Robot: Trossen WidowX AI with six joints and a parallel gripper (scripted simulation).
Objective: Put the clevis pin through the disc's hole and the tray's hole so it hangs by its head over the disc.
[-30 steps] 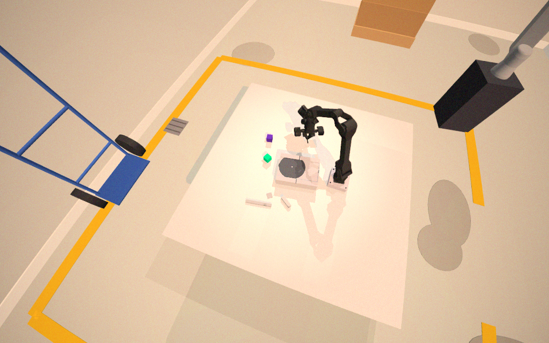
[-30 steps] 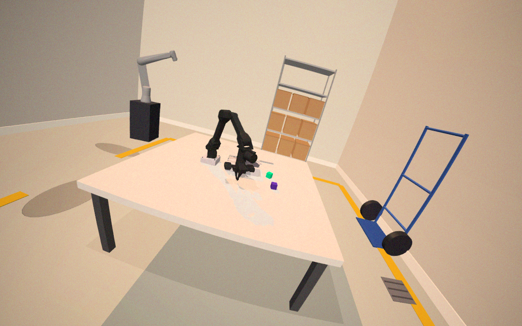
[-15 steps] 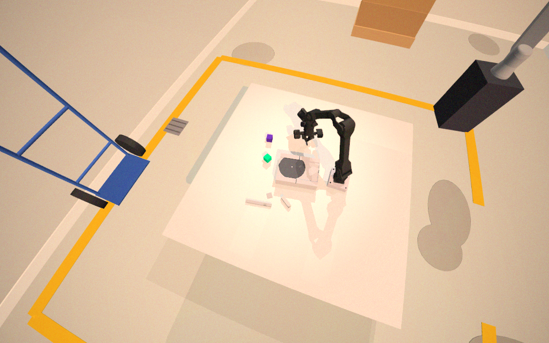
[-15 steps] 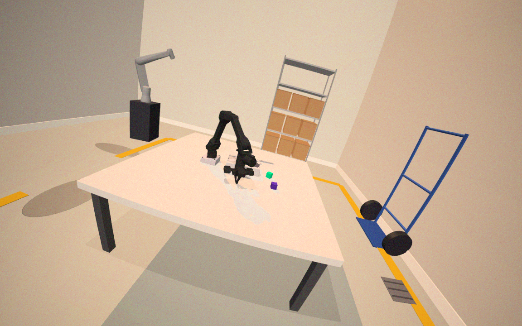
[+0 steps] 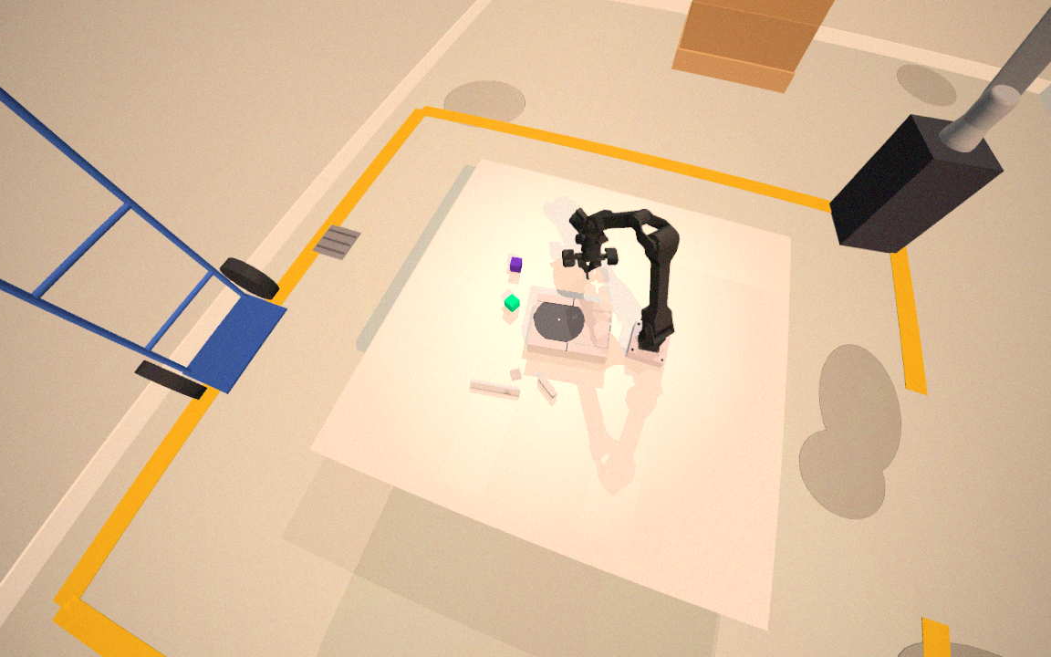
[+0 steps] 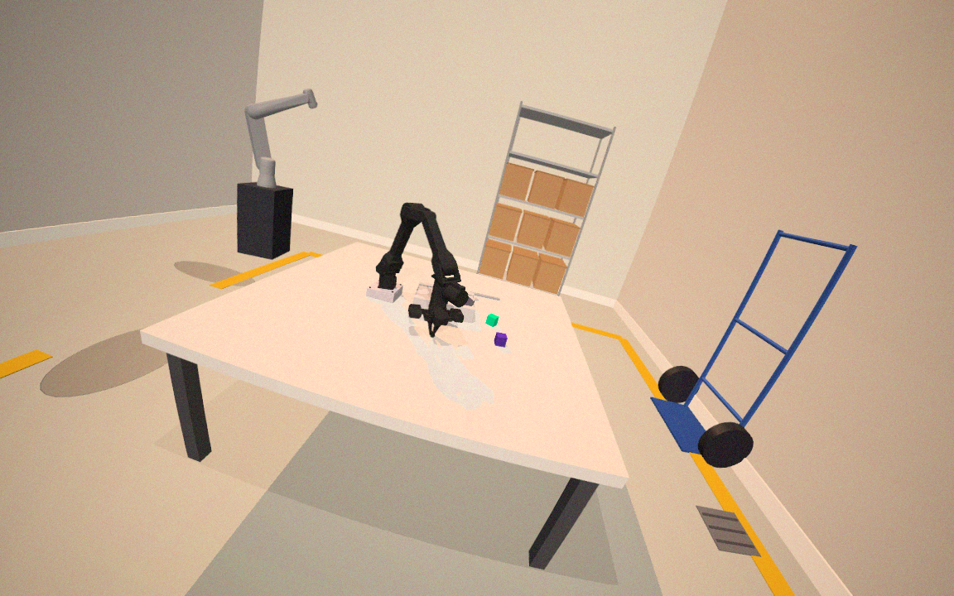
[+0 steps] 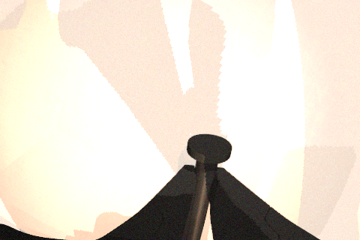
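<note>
Right now my gripper tip is 1 cm to the right of the clevis pin and 1 cm below it. From my gripper tip the other things lie so: pale rimmed tray: 3 cm ahead, 25 cm to the left, 4 cm above; aluminium disc: 7 cm ahead, 24 cm to the left, 6 cm above; purple cube: 25 cm ahead, 3 cm to the left, 2 cm above.
</note>
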